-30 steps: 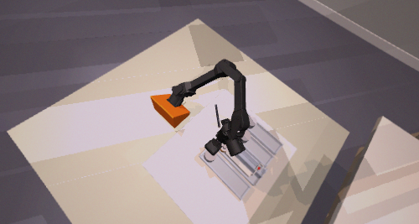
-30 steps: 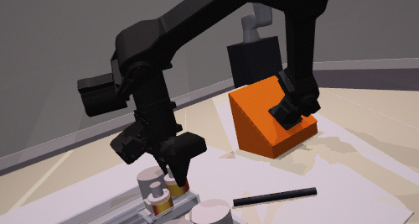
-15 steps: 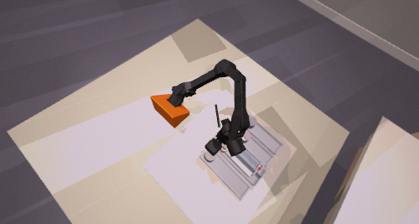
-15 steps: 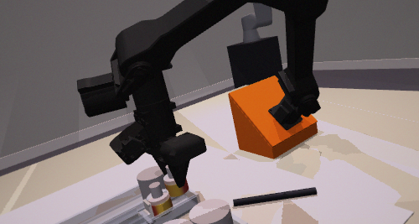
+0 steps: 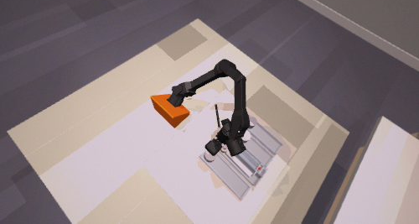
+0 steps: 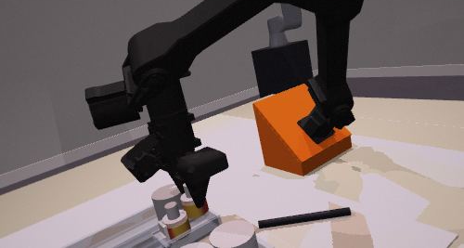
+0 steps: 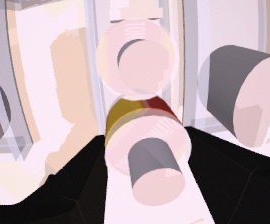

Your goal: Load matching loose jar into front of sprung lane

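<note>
Now: the lane rack 15 cm ahead of my gripper tip, 3 cm below it and 1 cm to the left of it. Also, from my gripper tip: black rod (13 cm to the left, 11 cm behind, 4 cm below).
</note>
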